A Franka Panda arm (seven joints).
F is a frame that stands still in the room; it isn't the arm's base.
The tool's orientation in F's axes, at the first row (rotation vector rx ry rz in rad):
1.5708, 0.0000, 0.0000
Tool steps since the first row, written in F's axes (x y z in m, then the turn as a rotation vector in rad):
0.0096, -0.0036, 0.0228, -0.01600, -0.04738, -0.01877
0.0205, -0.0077, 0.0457, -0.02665, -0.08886, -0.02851
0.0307, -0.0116, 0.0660, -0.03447, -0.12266, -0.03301
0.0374, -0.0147, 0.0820, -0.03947, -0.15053, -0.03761
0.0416, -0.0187, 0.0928, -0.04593, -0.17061, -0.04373
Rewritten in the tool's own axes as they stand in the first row. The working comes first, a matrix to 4 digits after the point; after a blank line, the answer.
The tool's axes in the first row as the columns of a matrix, in F's axes (used below as rounded here):
1.0000, 0.0000, 0.0000
0.0000, 0.0000, -1.0000
0.0000, 1.0000, 0.0000

0.0096, 0.0228, 0.0036, -0.01600, -0.01877, 0.04738
0.0205, 0.0457, 0.0077, -0.02665, -0.02851, 0.08886
0.0307, 0.0660, 0.0116, -0.03447, -0.03301, 0.12266
0.0374, 0.0820, 0.0147, -0.03947, -0.03761, 0.15053
0.0416, 0.0928, 0.0187, -0.04593, -0.04373, 0.17061

